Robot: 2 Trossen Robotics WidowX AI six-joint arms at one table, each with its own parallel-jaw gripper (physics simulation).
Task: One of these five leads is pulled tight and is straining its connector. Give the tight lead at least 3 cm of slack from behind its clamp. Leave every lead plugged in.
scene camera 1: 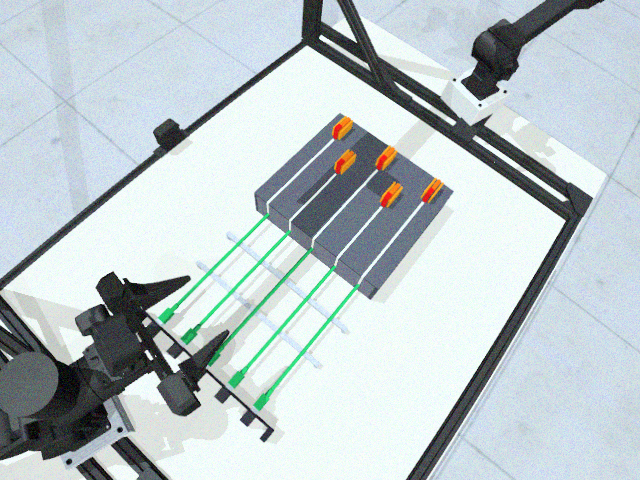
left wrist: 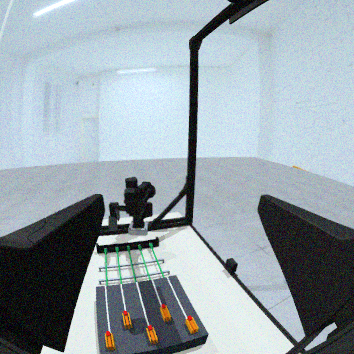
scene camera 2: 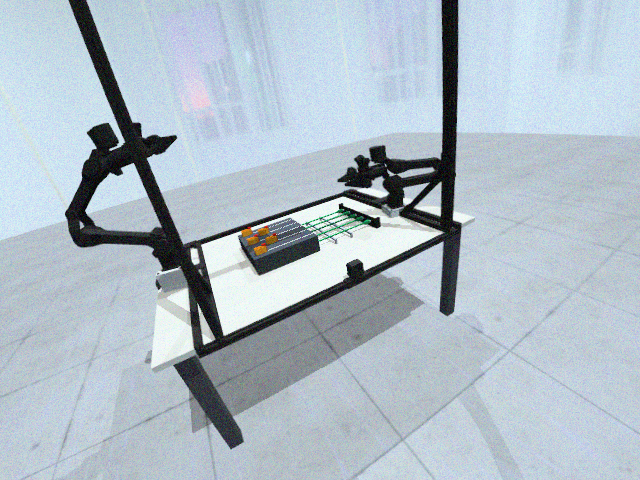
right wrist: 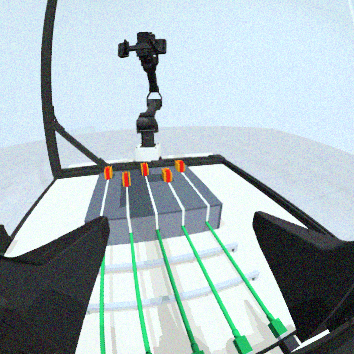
Observation:
The left gripper (scene camera 2: 172, 137) is open, with nothing in its grasp. The right gripper (scene camera 1: 208, 303) is open and holds nothing.
The left gripper is seen too in the left wrist view (left wrist: 184, 203) and in the right wrist view (right wrist: 136, 38). The right gripper is seen too in the left wrist view (left wrist: 128, 219), in scene camera 2 (scene camera 2: 340, 183) and in the right wrist view (right wrist: 182, 222).

